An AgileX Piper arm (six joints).
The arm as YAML. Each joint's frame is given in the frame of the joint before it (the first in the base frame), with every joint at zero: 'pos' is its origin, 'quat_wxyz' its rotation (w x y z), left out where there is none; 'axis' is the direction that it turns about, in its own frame. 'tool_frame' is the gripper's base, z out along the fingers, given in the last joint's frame.
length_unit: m
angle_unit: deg
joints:
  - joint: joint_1
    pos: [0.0, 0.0, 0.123]
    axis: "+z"
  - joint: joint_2
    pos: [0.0, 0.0, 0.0]
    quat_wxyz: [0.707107, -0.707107, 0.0, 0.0]
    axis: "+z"
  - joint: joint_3
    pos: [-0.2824, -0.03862, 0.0]
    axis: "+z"
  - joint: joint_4
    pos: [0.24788, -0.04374, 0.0]
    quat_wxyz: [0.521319, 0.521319, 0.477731, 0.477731]
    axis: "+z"
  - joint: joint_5
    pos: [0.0, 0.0, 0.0]
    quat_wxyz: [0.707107, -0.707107, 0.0, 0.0]
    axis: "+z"
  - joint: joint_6
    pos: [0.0, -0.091, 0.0]
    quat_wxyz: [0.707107, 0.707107, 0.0, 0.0]
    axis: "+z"
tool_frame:
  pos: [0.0, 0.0, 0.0]
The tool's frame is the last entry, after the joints.
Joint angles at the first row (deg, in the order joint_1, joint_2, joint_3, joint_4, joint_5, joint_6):
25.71 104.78 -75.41 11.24 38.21 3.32
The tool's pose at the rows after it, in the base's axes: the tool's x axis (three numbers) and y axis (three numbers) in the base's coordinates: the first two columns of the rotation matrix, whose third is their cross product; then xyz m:
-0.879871 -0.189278 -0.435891 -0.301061 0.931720 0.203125 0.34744 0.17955 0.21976
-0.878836 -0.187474 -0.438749 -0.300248 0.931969 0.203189 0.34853 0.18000 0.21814
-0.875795 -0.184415 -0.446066 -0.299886 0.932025 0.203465 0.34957 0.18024 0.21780
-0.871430 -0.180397 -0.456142 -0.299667 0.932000 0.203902 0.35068 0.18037 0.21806
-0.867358 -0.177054 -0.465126 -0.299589 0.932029 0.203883 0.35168 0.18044 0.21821
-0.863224 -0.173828 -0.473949 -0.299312 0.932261 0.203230 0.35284 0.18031 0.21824
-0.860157 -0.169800 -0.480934 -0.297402 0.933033 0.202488 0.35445 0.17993 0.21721
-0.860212 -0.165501 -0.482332 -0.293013 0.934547 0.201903 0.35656 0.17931 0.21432
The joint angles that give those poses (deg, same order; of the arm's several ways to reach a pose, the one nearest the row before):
25.73 105.32 -75.43 11.28 37.66 3.33
25.74 105.61 -75.43 11.30 37.19 3.33
25.73 105.73 -75.44 11.30 36.60 3.33
25.70 105.77 -75.45 11.30 35.90 3.33
25.67 105.81 -75.44 11.27 35.26 3.33
25.62 105.88 -75.44 11.20 34.62 3.32
25.50 106.09 -75.43 11.15 33.94 3.32
25.31 106.58 -75.45 11.15 33.37 3.32

